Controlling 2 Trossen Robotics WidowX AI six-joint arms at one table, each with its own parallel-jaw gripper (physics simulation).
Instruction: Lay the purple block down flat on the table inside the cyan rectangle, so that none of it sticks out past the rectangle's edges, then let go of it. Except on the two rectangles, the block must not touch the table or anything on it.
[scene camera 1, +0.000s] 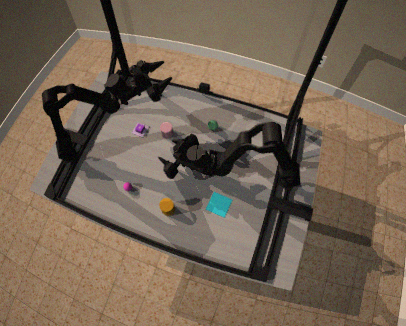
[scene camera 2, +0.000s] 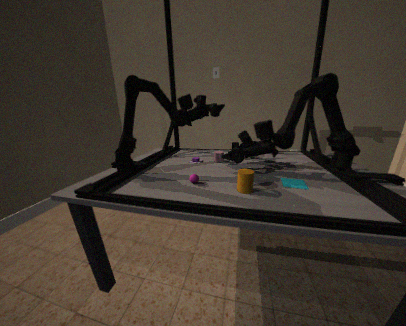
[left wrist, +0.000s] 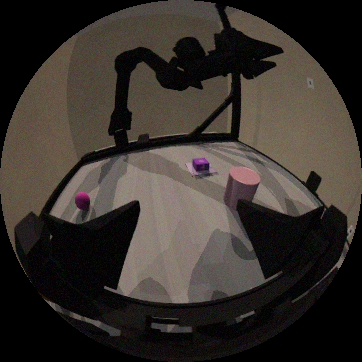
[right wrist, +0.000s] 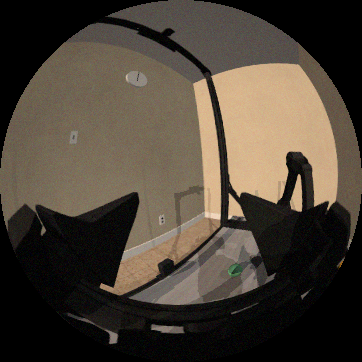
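Pixels of known places: left gripper, fingertip midpoint: (scene camera 1: 165, 149) (scene camera 2: 225, 154) (left wrist: 189, 205); right gripper, fingertip midpoint: (scene camera 1: 167, 69) (scene camera 2: 219, 104) (right wrist: 191, 197); left arm's base, link origin: (scene camera 1: 287, 181) (scene camera 2: 340, 166); right arm's base, link origin: (scene camera 1: 69, 155) (scene camera 2: 125, 170) (left wrist: 121, 145).
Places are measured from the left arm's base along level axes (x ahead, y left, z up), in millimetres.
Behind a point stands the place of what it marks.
The small purple block (scene camera 1: 140, 128) {y 127, x 658, z 0 mm} (scene camera 2: 196, 159) {y 138, x 653, z -4 mm} (left wrist: 200, 164) {y 127, x 648, z -2 mm} rests on a pale lilac rectangle (left wrist: 191, 168) {y 147, x 659, z -18 mm} at the back left of the table in scene camera 1. The flat cyan rectangle (scene camera 1: 219, 204) {y 225, x 190, z -18 mm} (scene camera 2: 294, 183) {y 229, x 189, z -18 mm} lies at the front right, with nothing on it. My left gripper (scene camera 1: 167, 150) {y 166, x 481, z 46 mm} (scene camera 2: 225, 156) {y 166, x 481, z 46 mm} (left wrist: 189, 205) {y 166, x 481, z 46 mm} is open and empty above the middle of the table, apart from the block, its fingers pointing toward the block's side. My right gripper (scene camera 1: 167, 70) {y -25, x 585, z 278 mm} (scene camera 2: 223, 106) {y -25, x 585, z 278 mm} (right wrist: 191, 197) {y -25, x 585, z 278 mm} is open and empty, high over the back edge. The purple block does not show in the right wrist view.
A pink cylinder (scene camera 1: 166, 129) {y 84, x 539, z 33 mm} (scene camera 2: 218, 157) {y 100, x 541, z 10 mm} (left wrist: 242, 185) {y 89, x 526, z 29 mm} stands just right of the block. A green ball (scene camera 1: 213, 125) {y -45, x 387, z 22 mm} (right wrist: 235, 270) {y -46, x 410, z 19 mm} is at the back. An orange cylinder (scene camera 1: 166, 205) {y 352, x 342, z 50 mm} (scene camera 2: 245, 181) {y 375, x 338, z 25 mm} stands left of the cyan rectangle. A magenta ball (scene camera 1: 127, 186) {y 372, x 526, z 15 mm} (scene camera 2: 194, 178) {y 383, x 522, z 6 mm} (left wrist: 82, 200) {y 356, x 524, z 6 mm} lies farther left.
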